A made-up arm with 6 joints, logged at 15 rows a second.
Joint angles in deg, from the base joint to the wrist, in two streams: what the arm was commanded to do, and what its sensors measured. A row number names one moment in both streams.
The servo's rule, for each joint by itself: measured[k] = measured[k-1] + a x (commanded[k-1-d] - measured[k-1]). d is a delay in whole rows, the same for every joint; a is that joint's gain. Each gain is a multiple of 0.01, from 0.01 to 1. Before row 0 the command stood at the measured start. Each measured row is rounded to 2 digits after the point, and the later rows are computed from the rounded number. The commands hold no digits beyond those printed.
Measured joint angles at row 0:
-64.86, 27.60, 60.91, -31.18, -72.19, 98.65
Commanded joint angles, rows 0 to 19:
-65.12, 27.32, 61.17, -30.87, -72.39, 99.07
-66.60, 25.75, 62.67, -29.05, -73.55, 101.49
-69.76, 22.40, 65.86, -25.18, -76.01, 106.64
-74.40, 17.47, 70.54, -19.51, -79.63, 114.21
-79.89, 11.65, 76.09, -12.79, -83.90, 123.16
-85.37, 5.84, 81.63, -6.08, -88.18, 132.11
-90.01, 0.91, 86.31, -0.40, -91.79, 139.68
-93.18, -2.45, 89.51, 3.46, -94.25, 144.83
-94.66, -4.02, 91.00, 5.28, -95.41, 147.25
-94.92, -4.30, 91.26, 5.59, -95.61, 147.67
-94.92, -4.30, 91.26, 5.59, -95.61, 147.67
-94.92, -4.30, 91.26, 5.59, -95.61, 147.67
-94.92, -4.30, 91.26, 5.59, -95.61, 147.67
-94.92, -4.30, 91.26, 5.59, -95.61, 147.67
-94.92, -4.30, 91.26, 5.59, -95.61, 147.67
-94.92, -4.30, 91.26, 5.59, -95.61, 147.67
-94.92, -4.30, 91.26, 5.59, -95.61, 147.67
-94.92, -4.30, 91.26, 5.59, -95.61, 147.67
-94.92, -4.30, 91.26, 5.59, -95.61, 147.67
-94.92, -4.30, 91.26, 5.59, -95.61, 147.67
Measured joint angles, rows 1 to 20:
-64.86, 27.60, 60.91, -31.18, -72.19, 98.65
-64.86, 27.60, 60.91, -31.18, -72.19, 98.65
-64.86, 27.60, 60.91, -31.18, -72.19, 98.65
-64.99, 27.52, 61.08, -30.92, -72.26, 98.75
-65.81, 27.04, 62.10, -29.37, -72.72, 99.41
-67.82, 25.79, 64.51, -25.89, -73.90, 101.15
-71.18, 23.54, 68.37, -20.59, -75.96, 104.28
-75.62, 20.33, 73.31, -14.12, -78.82, 108.81
-80.59, 16.42, 78.63, -7.45, -82.19, 114.40
-85.39, 12.23, 83.55, -1.60, -85.65, 120.47
-89.36, 8.27, 87.36, 2.60, -88.75, 126.32
-92.06, 4.95, 89.69, 4.82, -91.15, 131.34
-93.52, 2.45, 90.69, 5.46, -92.76, 135.26
-94.23, 0.63, 91.05, 5.57, -93.79, 138.24
-94.58, -0.70, 91.18, 5.59, -94.45, 140.50
-94.75, -1.67, 91.23, 5.59, -94.87, 142.22
-94.84, -2.38, 91.25, 5.59, -95.14, 143.53
-94.88, -2.90, 91.26, 5.59, -95.31, 144.52
-94.90, -3.28, 91.26, 5.59, -95.42, 145.28
-94.91, -3.56, 91.26, 5.59, -95.49, 145.85
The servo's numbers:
d 3
a 0.51 0.27 0.64 0.83 0.36 0.24

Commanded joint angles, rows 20 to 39:
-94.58, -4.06, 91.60, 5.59, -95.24, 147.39
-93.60, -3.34, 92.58, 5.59, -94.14, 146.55
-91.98, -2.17, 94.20, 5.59, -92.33, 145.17
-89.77, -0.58, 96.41, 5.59, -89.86, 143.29
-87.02, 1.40, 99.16, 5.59, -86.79, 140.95
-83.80, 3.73, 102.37, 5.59, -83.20, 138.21
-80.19, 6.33, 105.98, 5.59, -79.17, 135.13
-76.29, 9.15, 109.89, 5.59, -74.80, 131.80
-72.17, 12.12, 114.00, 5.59, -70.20, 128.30
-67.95, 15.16, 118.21, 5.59, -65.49, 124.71
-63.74, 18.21, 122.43, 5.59, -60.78, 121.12
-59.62, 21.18, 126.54, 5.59, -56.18, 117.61
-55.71, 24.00, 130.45, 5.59, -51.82, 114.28
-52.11, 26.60, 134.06, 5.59, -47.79, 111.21
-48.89, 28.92, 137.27, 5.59, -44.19, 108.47
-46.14, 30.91, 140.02, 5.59, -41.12, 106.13
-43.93, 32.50, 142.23, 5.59, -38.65, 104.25
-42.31, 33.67, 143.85, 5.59, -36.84, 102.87
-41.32, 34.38, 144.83, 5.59, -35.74, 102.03
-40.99, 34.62, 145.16, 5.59, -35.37, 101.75
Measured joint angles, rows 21 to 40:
-94.92, -3.76, 91.26, 5.59, -95.53, 146.29
-94.92, -3.91, 91.26, 5.59, -95.56, 146.62
-94.92, -4.02, 91.26, 5.59, -95.58, 146.87
-94.75, -4.03, 91.48, 5.59, -95.46, 146.99
-94.16, -3.84, 92.18, 5.59, -94.98, 146.88
-93.05, -3.39, 93.47, 5.59, -94.03, 146.47
-91.38, -2.63, 95.35, 5.59, -92.53, 145.71
-89.16, -1.54, 97.79, 5.59, -90.46, 144.57
-86.43, -0.12, 100.72, 5.59, -87.85, 143.04
-83.25, 1.62, 104.09, 5.59, -84.73, 141.14
-79.70, 3.65, 107.80, 5.59, -81.16, 138.90
-75.86, 5.94, 111.77, 5.59, -77.21, 136.36
-71.83, 8.43, 115.89, 5.59, -72.99, 133.56
-67.70, 11.07, 120.08, 5.59, -68.59, 130.57
-63.58, 13.80, 124.21, 5.59, -64.12, 127.46
-59.57, 16.55, 128.20, 5.59, -59.69, 124.30
-55.77, 19.26, 131.95, 5.59, -55.41, 121.16
-52.26, 21.87, 135.35, 5.59, -51.37, 118.11
-49.14, 24.31, 138.34, 5.59, -47.68, 115.23
-46.48, 26.52, 140.83, 5.59, -44.43, 112.59

